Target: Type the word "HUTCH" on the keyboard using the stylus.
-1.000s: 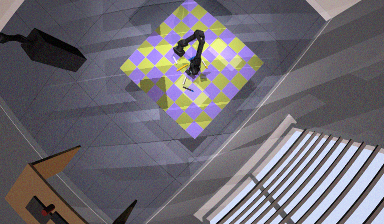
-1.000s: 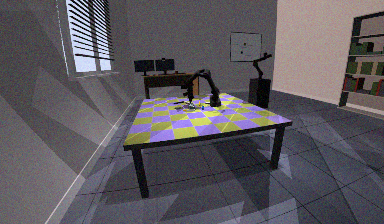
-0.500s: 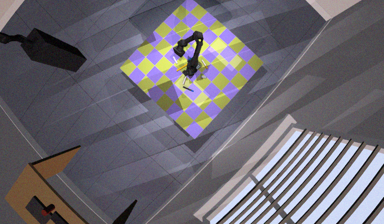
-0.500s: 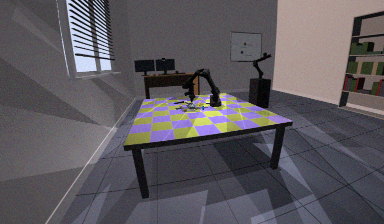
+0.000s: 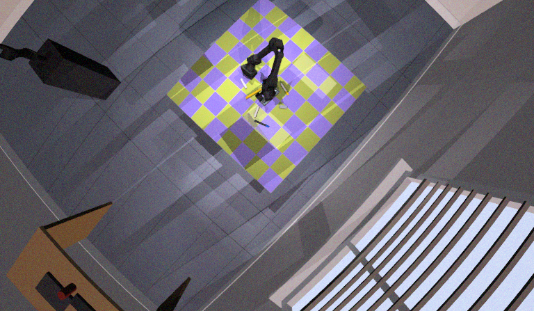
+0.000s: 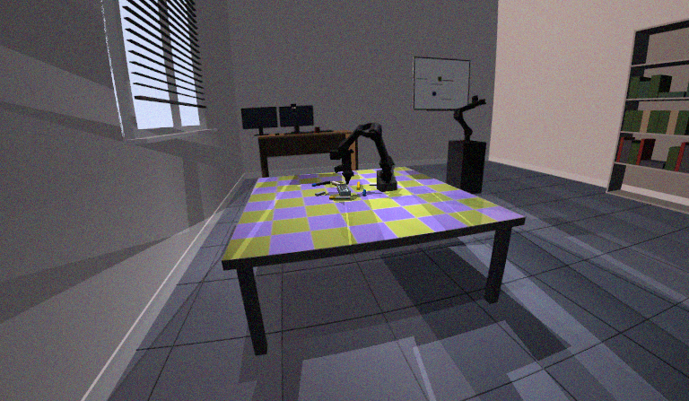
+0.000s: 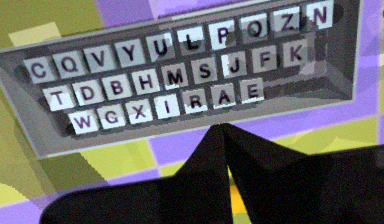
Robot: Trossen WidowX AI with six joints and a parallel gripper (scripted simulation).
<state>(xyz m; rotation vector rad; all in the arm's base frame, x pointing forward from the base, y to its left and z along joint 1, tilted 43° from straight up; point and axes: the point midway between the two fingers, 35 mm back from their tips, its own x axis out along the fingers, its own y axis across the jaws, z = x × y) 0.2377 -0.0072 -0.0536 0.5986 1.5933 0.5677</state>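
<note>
My gripper tip is 10 cm past the blue stylus, 7 cm to the right of it and 3 cm above it. From my gripper tip the other things lie so: yellow pen: 9 cm behind, 7 cm to the right, 3 cm below; then dark pen: 19 cm to the right, 17 cm ahead, 3 cm below.
</note>
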